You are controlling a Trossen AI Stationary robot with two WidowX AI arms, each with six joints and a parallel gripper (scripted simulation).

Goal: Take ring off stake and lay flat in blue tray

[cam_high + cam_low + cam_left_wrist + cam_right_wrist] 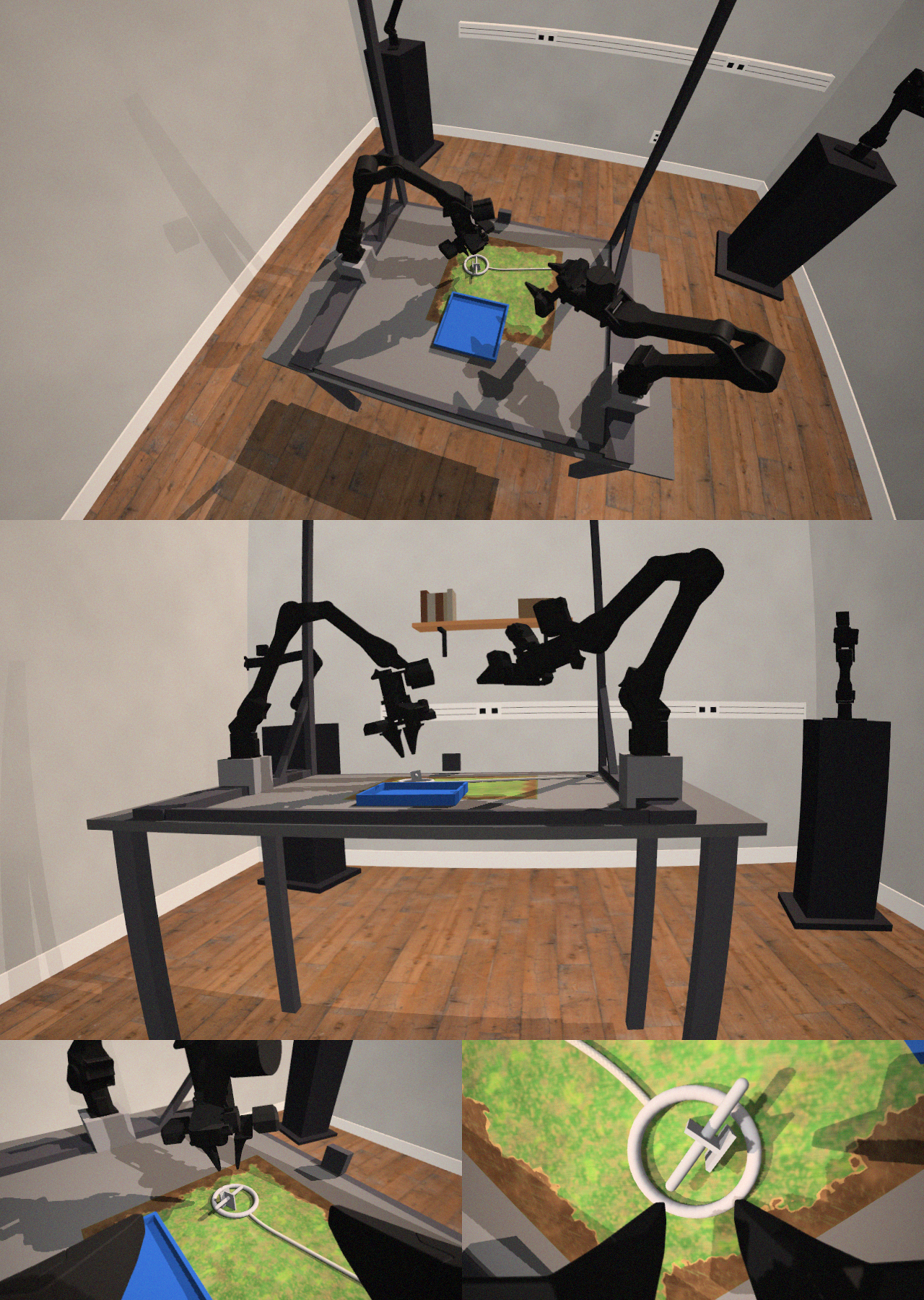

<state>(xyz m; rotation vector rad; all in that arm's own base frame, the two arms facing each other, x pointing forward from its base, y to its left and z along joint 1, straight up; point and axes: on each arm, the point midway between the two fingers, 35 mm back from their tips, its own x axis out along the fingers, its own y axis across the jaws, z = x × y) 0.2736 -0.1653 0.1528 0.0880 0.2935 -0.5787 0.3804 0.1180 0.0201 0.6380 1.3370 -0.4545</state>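
My right hand is 10 mm short of the grey stake, 30 mm to the right of it and 90 mm above it. The rest, counted from my right hand: white ring 10 mm behind, 20 mm to the left, 100 mm below; blue tray 210 mm ahead, 120 mm to the left, 90 mm below; green mat 20 mm ahead, 130 mm to the left, 120 mm below.
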